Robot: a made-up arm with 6 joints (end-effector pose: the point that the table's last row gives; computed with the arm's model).
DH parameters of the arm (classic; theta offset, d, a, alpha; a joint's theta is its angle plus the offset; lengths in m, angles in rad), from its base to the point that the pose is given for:
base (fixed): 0.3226 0 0.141 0
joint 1: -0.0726 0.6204 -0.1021 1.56
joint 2: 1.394 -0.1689 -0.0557 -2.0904
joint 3: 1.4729 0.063 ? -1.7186
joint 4: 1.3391 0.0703 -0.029 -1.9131
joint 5: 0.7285 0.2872 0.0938 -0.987
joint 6: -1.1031 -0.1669 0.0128 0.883
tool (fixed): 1.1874 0.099 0 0
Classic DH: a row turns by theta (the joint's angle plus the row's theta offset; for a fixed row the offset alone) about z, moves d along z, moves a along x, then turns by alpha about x.
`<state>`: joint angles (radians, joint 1 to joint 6).
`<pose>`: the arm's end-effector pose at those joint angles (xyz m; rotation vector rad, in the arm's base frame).
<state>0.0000 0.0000 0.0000 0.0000 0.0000 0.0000</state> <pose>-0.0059 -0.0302 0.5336 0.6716 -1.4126 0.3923</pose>
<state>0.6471 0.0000 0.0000 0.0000 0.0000 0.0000</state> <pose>0.0675 -0.0992 0.5336 1.1264 -1.1678 0.8959</pose>
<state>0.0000 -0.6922 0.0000 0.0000 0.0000 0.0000</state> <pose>-0.0485 -0.0404 0.5866 0.5827 -0.7357 0.2432</pose>
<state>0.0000 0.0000 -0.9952 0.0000 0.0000 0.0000</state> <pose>0.0012 0.0796 0.3771 1.2919 -1.8853 -0.3601</pose>
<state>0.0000 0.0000 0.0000 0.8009 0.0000 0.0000</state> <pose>-0.2216 0.0135 0.5336 0.0674 -1.5544 -0.2403</pose>
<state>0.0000 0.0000 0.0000 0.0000 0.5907 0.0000</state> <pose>0.0135 -0.0091 0.5950 0.7150 -1.8647 0.7967</pose>
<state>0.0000 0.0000 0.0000 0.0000 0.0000 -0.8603</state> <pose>-0.0363 0.0269 0.5322 0.5702 -1.4114 -0.5565</pose>
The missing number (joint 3, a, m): 0.0512
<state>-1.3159 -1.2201 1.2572 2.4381 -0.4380 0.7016</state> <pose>0.2117 0.5555 0.8853 -1.4479 0.3606 -0.2209</pose>
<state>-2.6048 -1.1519 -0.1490 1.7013 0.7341 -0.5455</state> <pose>0.5038 0.0148 0.8438 -1.7592 1.0672 -1.8699</pose>
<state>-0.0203 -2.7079 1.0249 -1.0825 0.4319 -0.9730</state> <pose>-0.1519 0.1185 0.6591 0.3236 2.0489 -0.5994</pose>
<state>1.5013 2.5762 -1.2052 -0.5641 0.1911 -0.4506</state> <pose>0.0773 -0.0705 0.7972 -1.0287 -0.0266 0.4904</pose>
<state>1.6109 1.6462 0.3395 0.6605 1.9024 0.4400</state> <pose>0.0395 -0.2294 0.4087 0.1381 2.1400 0.1452</pose>
